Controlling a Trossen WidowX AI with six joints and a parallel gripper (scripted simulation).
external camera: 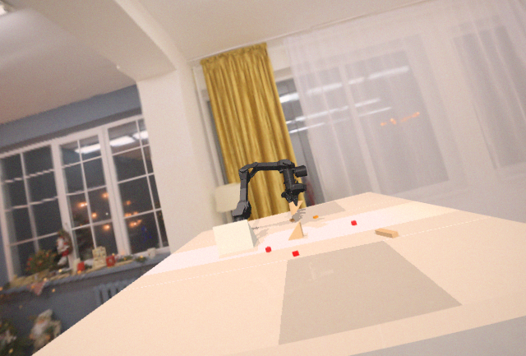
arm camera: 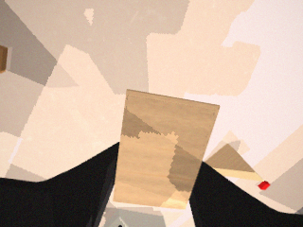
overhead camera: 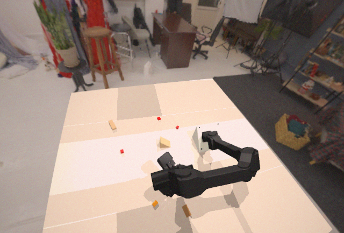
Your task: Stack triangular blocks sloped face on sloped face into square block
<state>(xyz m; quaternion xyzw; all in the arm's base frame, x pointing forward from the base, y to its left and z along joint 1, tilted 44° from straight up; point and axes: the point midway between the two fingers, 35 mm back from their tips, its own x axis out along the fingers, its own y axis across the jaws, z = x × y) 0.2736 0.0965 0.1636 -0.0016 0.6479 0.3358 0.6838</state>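
The tan triangular block is 21 cm to the right of my gripper tip and 8 cm below it. From my gripper tip the other things lie so: tan bar: 29 cm ahead, 40 cm to the right, 9 cm below; then orange-brown bar: 4 cm behind, 15 cm to the left, 10 cm below; then orange block: 10 cm ahead, 9 cm to the left, 9 cm below.
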